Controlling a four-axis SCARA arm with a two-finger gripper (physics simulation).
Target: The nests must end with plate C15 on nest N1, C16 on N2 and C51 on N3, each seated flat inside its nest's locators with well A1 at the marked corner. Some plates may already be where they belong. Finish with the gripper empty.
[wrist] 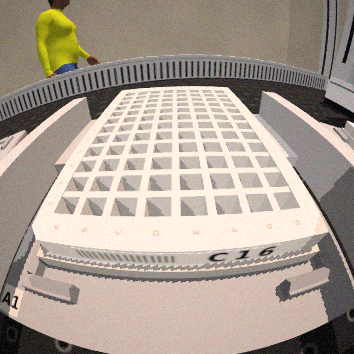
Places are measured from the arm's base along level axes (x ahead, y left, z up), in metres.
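Where they show: gripper, fingertip midpoint: point(174, 104).
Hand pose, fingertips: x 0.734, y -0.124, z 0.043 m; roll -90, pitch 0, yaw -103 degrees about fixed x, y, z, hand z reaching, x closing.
Things, the pixels of their top centre, and the offset from my fingertips. "spot": a spot on its surface instead.
- Plate C16, middle of its top: point(174, 113) dx -0.019, dy +0.005, dz +0.002 m
- A1 mark, middle of its top: point(10, 299) dx -0.085, dy +0.076, dz -0.018 m
- pale nest, middle of its top: point(175, 144) dx -0.024, dy +0.006, dz -0.012 m
- slotted grey barrier, surface spot: point(190, 68) spot: dx +0.270, dy -0.099, dz -0.012 m
Plate C16 point(182, 222), a white plate of square wells, fills the middle of the wrist view, its label on the near edge. Row letter A is at its near left, the same side as the A1 mark point(11, 301) of the pale nest point(175, 310) under it. It looks level, behind the two near locators; whether it touches the nest cannot be told. The nest's number does not show. My gripper point(174, 104) is shut on plate C16, one finger pad against each long side. Plates C15 and C51 cannot be identified here.
Parts of neighbouring pale fixtures show at the left edge and the right edge. A slotted grey barrier point(190, 68) runs across the back of the dark perforated deck. A person in yellow point(57, 37) stands beyond it, and a grey-white structure point(342, 85) stands at the back right.
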